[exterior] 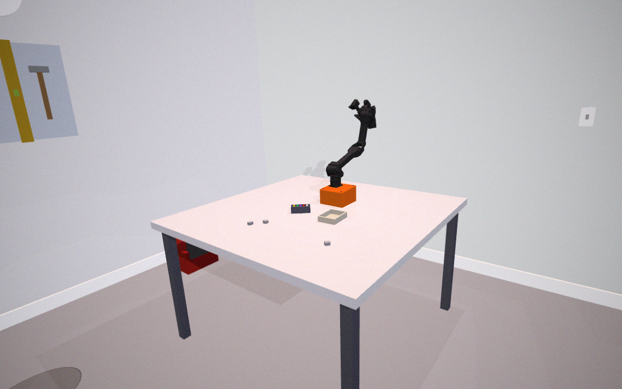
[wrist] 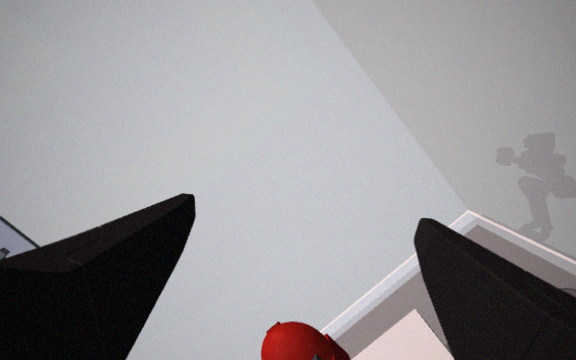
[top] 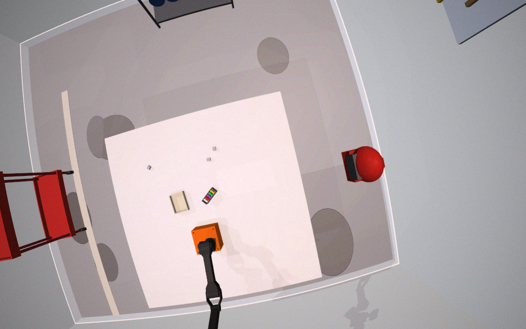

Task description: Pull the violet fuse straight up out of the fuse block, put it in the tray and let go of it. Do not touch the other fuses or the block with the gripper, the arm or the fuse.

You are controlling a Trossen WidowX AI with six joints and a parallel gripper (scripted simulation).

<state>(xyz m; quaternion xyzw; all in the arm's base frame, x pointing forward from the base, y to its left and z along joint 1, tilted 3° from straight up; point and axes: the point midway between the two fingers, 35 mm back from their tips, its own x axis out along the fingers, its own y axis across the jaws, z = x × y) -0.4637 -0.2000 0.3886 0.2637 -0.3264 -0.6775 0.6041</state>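
Right now my gripper tip is 73 cm short of the violet fuse, 22 cm to the right of it and 49 cm above it. From my gripper tip the other things lie so: tray 71 cm ahead, 44 cm to the left, 51 cm below.
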